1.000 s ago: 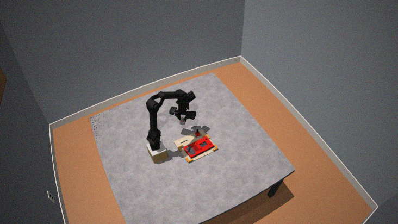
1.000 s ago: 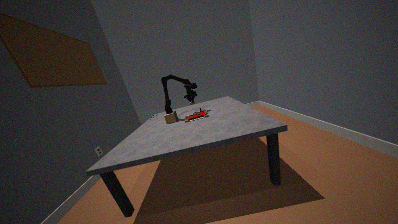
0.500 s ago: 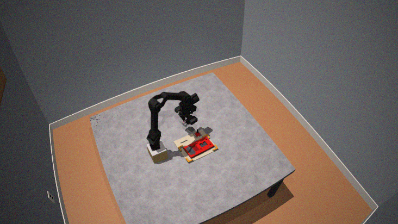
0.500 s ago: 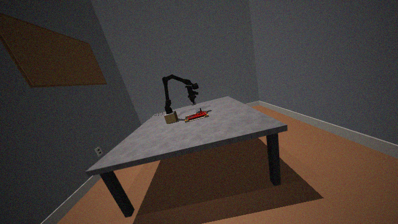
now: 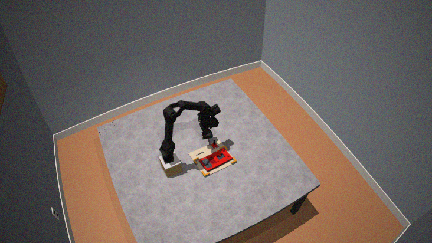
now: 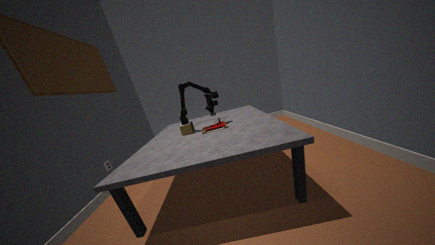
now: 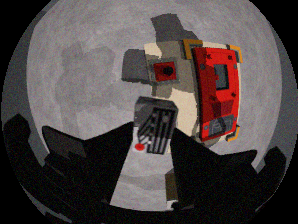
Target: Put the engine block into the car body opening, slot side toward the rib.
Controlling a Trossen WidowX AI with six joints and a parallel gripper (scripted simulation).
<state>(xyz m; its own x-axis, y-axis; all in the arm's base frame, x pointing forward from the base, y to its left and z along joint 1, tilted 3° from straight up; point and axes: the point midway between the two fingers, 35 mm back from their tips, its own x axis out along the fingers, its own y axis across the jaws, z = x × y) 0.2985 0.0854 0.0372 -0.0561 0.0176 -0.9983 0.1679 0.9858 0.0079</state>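
The cream board is 13 cm to the right of my gripper tip, 11 cm below it and 1 cm ahead of it. Also, from my gripper tip: grey engine block: 1 cm below.
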